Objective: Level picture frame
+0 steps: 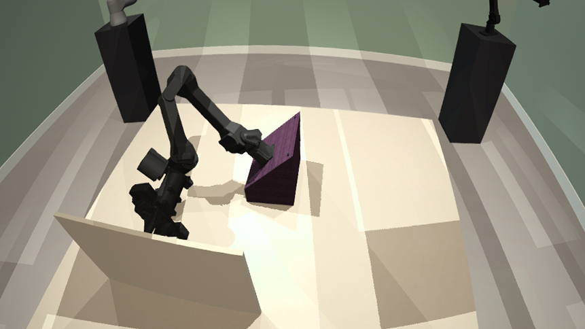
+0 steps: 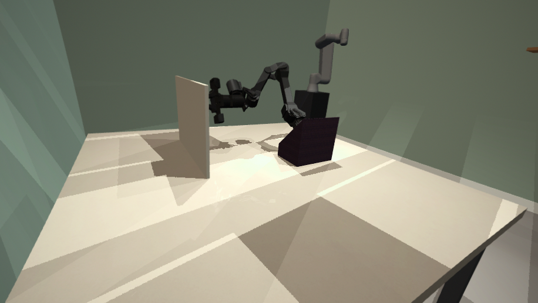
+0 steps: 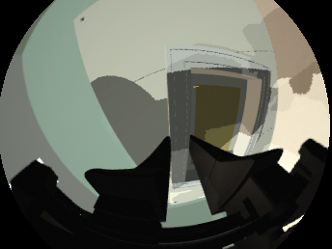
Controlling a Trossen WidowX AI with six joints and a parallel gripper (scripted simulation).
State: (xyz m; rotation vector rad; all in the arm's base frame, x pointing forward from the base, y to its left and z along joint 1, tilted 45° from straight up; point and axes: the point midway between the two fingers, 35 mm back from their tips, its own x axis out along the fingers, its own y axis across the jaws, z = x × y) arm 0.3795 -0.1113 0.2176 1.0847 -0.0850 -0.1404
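My gripper tip is now 1 cm short of the picture frame, 1 cm to the right of it and 5 cm above it. From my gripper tip the other things lie so: wall panel (2 cm ahead, 7 cm below).
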